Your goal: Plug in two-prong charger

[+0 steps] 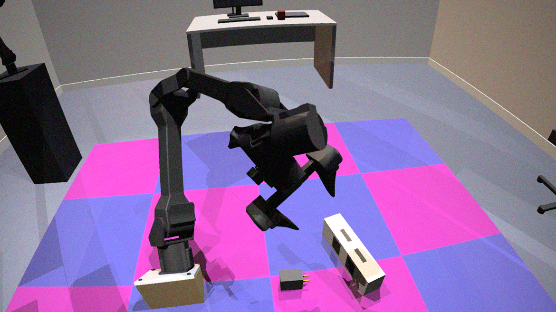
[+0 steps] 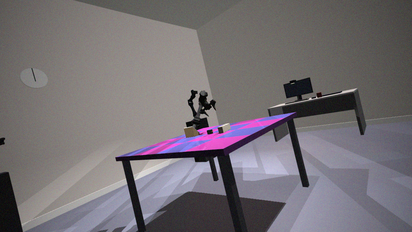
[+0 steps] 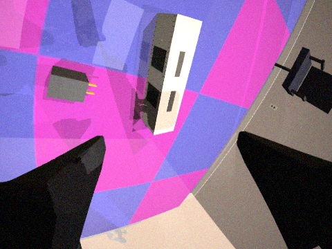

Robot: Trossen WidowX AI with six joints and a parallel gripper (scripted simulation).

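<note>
My gripper tip is 170 mm above the black two-prong charger, 40 mm to the left of it and 30 mm past it.
</note>
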